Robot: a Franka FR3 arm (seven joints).
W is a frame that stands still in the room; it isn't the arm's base.
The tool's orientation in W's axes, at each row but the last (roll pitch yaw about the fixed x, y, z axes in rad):
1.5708, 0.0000, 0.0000
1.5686, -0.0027, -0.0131
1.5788, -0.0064, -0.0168
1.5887, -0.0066, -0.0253
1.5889, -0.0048, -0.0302
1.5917, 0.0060, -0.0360
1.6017, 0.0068, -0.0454
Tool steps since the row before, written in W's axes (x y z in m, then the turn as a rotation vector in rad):
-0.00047, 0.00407, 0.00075, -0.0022, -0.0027, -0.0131
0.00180, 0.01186, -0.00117, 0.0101, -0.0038, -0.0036
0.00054, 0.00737, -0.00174, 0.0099, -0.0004, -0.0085
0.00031, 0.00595, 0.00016, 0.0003, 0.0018, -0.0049
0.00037, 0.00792, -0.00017, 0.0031, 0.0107, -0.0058
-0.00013, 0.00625, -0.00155, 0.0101, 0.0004, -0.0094
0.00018, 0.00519, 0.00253, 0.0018, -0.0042, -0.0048
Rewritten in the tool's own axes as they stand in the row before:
-0.00047, 0.00075, -0.00407, -0.0022, -0.0131, 0.0027
0.00164, -0.00115, -0.01189, 0.0101, -0.0036, 0.0037
0.00040, -0.00180, -0.00736, 0.0099, -0.0086, 0.0003
0.00016, 0.00005, -0.00596, 0.0002, -0.0049, -0.0017
0.00013, -0.00031, -0.00792, 0.0027, -0.0060, -0.0107
-0.00035, -0.00168, -0.00621, 0.0101, -0.0094, -0.0006
-0.00007, 0.00237, -0.00527, 0.0020, -0.0047, 0.0043

